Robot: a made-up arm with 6 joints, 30 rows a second.
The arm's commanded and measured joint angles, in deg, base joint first. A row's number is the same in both.
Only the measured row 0 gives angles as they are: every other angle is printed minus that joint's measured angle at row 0.
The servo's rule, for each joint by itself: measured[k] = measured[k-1] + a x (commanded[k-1-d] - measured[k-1]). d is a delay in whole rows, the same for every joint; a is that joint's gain. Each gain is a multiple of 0.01, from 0.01 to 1. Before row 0 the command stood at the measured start. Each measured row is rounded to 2 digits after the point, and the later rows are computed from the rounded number. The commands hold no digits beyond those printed.
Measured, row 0:
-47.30, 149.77, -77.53, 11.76, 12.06, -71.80
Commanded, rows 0 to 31:
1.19, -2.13, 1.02, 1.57, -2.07, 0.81
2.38, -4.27, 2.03, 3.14, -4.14, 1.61
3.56, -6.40, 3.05, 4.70, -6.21, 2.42
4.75, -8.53, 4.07, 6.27, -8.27, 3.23
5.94, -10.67, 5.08, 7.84, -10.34, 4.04
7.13, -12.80, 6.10, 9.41, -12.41, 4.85
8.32, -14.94, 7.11, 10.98, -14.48, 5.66
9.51, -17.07, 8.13, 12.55, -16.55, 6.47
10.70, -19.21, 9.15, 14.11, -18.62, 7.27
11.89, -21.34, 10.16, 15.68, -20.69, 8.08
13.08, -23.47, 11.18, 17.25, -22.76, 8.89
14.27, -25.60, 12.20, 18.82, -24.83, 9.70
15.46, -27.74, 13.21, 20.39, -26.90, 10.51
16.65, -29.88, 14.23, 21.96, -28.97, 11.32
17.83, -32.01, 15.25, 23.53, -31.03, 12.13
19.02, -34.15, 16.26, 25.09, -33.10, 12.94
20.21, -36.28, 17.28, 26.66, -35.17, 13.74
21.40, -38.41, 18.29, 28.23, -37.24, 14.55
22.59, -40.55, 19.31, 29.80, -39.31, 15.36
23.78, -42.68, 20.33, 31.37, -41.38, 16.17
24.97, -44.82, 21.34, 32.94, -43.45, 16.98
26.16, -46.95, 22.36, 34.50, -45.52, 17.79
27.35, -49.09, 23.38, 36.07, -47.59, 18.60
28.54, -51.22, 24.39, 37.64, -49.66, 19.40
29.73, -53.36, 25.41, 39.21, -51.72, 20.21
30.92, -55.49, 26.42, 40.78, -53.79, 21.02
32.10, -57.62, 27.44, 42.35, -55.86, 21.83
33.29, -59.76, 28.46, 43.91, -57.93, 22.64
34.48, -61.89, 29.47, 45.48, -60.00, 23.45
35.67, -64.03, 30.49, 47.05, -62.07, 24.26
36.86, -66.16, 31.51, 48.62, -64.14, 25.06
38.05, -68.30, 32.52, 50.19, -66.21, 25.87
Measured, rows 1 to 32:
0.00, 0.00, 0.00, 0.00, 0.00, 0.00
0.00, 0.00, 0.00, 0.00, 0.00, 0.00
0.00, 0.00, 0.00, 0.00, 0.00, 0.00
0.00, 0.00, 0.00, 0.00, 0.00, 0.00
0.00, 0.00, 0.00, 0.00, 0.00, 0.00
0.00, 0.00, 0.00, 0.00, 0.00, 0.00
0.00, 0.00, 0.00, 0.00, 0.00, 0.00
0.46, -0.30, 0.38, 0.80, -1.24, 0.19
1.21, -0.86, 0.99, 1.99, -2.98, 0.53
2.13, -1.64, 1.75, 3.37, -4.92, 0.98
3.15, -2.60, 2.61, 4.85, -6.93, 1.52
4.24, -3.73, 3.52, 6.37, -8.98, 2.12
5.37, -5.00, 4.47, 7.92, -11.04, 2.78
6.52, -6.39, 5.45, 9.48, -13.10, 3.47
7.69, -7.89, 6.44, 11.05, -15.17, 4.19
8.86, -9.47, 7.44, 12.61, -17.24, 4.93
10.04, -11.13, 8.45, 14.18, -19.31, 5.69
11.23, -12.86, 9.46, 15.75, -21.38, 6.46
12.42, -14.64, 10.47, 17.32, -23.45, 7.24
13.61, -16.47, 11.48, 18.89, -25.52, 8.02
14.80, -18.35, 12.50, 20.46, -27.59, 8.81
15.98, -20.26, 13.52, 22.03, -29.65, 9.61
17.17, -22.20, 14.53, 23.59, -31.72, 10.41
18.36, -24.17, 15.55, 25.16, -33.79, 11.21
19.55, -26.16, 16.56, 26.73, -35.86, 12.01
20.74, -28.17, 17.58, 28.30, -37.93, 12.81
21.93, -30.20, 18.60, 29.87, -40.00, 13.62
23.12, -32.25, 19.61, 31.44, -42.07, 14.43
24.31, -34.31, 20.63, 33.00, -44.14, 15.24
25.50, -36.38, 21.65, 34.57, -46.21, 16.05
26.69, -38.46, 22.66, 36.14, -48.28, 16.85
27.88, -40.55, 23.68, 37.71, -50.34, 17.66
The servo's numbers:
d 7
a 0.39 0.14 0.37 0.51 0.60 0.24

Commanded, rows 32 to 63:
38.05, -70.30, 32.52, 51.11, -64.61, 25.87
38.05, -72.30, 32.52, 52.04, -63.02, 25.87
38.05, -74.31, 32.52, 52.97, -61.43, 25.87
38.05, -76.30, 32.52, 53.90, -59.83, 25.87
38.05, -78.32, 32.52, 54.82, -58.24, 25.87
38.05, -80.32, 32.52, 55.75, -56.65, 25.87
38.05, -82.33, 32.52, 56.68, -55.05, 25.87
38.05, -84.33, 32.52, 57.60, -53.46, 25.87
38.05, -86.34, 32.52, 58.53, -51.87, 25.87
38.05, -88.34, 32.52, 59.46, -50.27, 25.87
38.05, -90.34, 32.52, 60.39, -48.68, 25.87
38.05, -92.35, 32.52, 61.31, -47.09, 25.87
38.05, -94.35, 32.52, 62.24, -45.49, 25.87
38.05, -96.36, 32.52, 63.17, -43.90, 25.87
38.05, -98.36, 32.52, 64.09, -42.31, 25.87
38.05, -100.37, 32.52, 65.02, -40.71, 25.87
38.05, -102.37, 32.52, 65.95, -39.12, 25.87
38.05, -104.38, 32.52, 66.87, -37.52, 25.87
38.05, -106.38, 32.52, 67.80, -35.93, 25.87
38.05, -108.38, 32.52, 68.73, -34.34, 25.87
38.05, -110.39, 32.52, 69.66, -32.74, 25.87
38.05, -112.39, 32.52, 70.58, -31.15, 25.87
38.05, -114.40, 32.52, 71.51, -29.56, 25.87
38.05, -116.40, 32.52, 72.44, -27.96, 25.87
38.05, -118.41, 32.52, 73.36, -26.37, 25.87
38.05, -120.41, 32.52, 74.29, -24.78, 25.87
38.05, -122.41, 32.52, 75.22, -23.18, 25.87
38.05, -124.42, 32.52, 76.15, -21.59, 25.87
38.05, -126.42, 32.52, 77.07, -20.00, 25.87
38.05, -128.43, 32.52, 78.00, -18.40, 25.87
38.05, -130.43, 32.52, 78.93, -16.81, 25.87
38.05, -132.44, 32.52, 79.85, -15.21, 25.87
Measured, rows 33 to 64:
29.07, -42.64, 24.69, 39.28, -52.41, 18.47
30.25, -44.74, 25.71, 40.85, -54.48, 19.28
31.44, -46.84, 26.73, 42.41, -56.55, 20.09
32.63, -48.95, 27.74, 43.98, -58.62, 20.90
33.82, -51.06, 28.76, 45.55, -60.69, 21.71
35.01, -53.17, 29.78, 47.12, -62.76, 22.51
36.20, -55.29, 30.79, 48.69, -64.83, 23.32
36.92, -57.39, 31.43, 49.92, -64.70, 23.93
37.36, -59.48, 31.83, 51.00, -63.69, 24.40
37.63, -61.56, 32.09, 52.00, -62.33, 24.75
37.79, -63.62, 32.25, 52.97, -60.83, 25.02
37.89, -65.68, 32.35, 53.91, -59.28, 25.22
37.95, -67.73, 32.41, 54.85, -57.70, 25.38
37.99, -69.77, 32.45, 55.78, -56.11, 25.50
38.01, -71.81, 32.48, 56.71, -54.52, 25.59
38.03, -73.84, 32.49, 57.64, -52.93, 25.66
38.04, -75.87, 32.50, 58.57, -51.33, 25.71
38.04, -77.90, 32.51, 59.50, -49.74, 25.75
38.04, -79.92, 32.51, 60.42, -48.15, 25.78
38.04, -81.94, 32.51, 61.35, -46.55, 25.80
38.04, -83.96, 32.51, 62.28, -44.96, 25.82
38.04, -85.98, 32.51, 63.20, -43.37, 25.83
38.04, -87.99, 32.51, 64.13, -41.77, 25.84
38.04, -90.00, 32.51, 65.06, -40.18, 25.85
38.04, -92.01, 32.51, 65.98, -38.58, 25.85
38.04, -94.02, 32.51, 66.91, -36.99, 25.85
38.04, -96.03, 32.51, 67.84, -35.40, 25.85
38.04, -98.04, 32.51, 68.77, -33.80, 25.85
38.04, -100.05, 32.51, 69.69, -32.21, 25.85
38.04, -102.06, 32.51, 70.62, -30.62, 25.85
38.04, -104.07, 32.51, 71.55, -29.02, 25.85
38.04, -106.08, 32.51, 72.47, -27.43, 25.85

